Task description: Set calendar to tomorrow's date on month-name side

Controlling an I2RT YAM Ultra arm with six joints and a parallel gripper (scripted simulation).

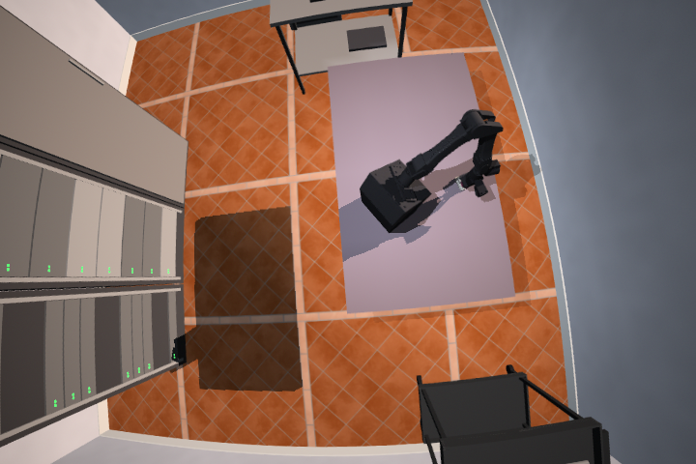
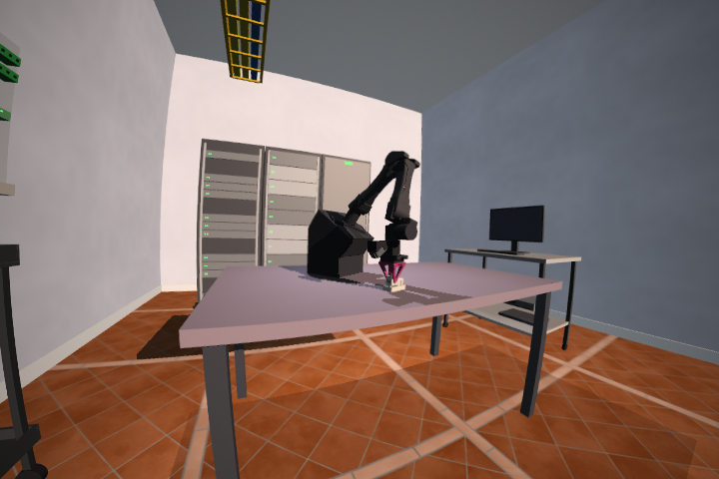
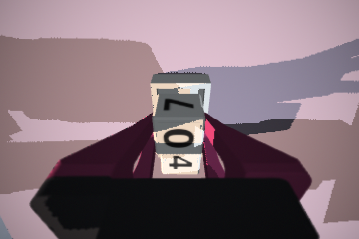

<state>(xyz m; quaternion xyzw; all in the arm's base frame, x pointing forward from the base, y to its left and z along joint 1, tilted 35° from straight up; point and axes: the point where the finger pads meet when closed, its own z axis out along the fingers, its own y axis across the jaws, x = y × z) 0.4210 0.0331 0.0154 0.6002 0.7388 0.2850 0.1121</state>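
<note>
My hand is right at the cream digit cube. Also, from my hand: cream tray 10 mm behind, 20 mm to the left, 30 mm below.
</note>
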